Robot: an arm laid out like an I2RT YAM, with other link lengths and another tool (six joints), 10 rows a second.
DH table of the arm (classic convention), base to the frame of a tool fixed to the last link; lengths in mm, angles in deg. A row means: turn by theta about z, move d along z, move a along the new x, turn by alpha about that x. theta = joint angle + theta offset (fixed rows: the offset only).
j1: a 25.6; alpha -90; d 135.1; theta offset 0
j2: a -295.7; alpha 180; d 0; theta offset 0
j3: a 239.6; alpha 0; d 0; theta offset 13.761
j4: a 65.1; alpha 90; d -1.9; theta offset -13.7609
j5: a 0; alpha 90; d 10.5; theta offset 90
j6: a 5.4; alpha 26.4; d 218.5; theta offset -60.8
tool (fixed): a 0; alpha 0; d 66; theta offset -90
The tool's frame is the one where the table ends.
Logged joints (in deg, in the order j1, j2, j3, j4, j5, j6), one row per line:
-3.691 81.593 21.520 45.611 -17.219 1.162
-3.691 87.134 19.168 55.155 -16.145 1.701
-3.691 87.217 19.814 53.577 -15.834 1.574
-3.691 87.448 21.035 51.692 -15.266 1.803
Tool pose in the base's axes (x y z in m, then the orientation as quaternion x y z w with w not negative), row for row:
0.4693 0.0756 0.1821 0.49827 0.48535 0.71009 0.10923
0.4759 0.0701 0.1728 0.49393 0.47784 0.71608 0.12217
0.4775 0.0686 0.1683 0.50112 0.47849 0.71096 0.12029
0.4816 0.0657 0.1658 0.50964 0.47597 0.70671 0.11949
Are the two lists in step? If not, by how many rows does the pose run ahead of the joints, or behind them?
They are in step.
